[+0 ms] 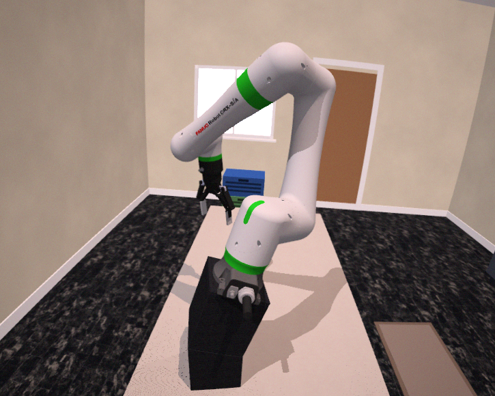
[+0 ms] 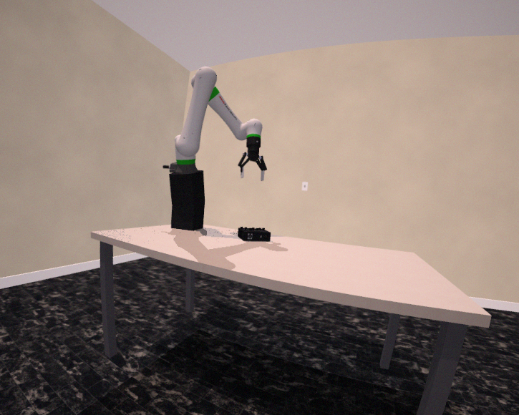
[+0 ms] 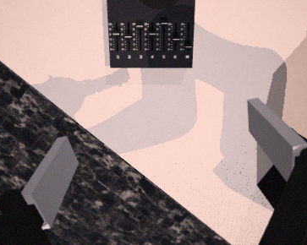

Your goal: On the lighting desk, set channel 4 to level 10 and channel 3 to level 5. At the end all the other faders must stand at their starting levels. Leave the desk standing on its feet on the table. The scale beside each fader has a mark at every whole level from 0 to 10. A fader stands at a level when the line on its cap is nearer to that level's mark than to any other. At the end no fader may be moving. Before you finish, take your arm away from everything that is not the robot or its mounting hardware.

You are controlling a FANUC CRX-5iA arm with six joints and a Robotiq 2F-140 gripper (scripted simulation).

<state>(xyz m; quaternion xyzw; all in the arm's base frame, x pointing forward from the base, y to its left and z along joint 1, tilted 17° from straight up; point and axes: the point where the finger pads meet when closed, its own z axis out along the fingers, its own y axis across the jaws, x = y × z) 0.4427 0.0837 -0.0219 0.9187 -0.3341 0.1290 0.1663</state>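
The channel 3 fader cap is 80 mm ahead of my hand, 60 mm to the right of it and 310 mm below it. Also, from my hand: channel 4 fader cap 50 mm ahead, 60 mm to the right, 310 mm below; then channel 2 fader cap 90 mm ahead, 30 mm to the right, 310 mm below; then channel 6 fader cap 10 mm ahead, 80 mm to the right, 310 mm below.
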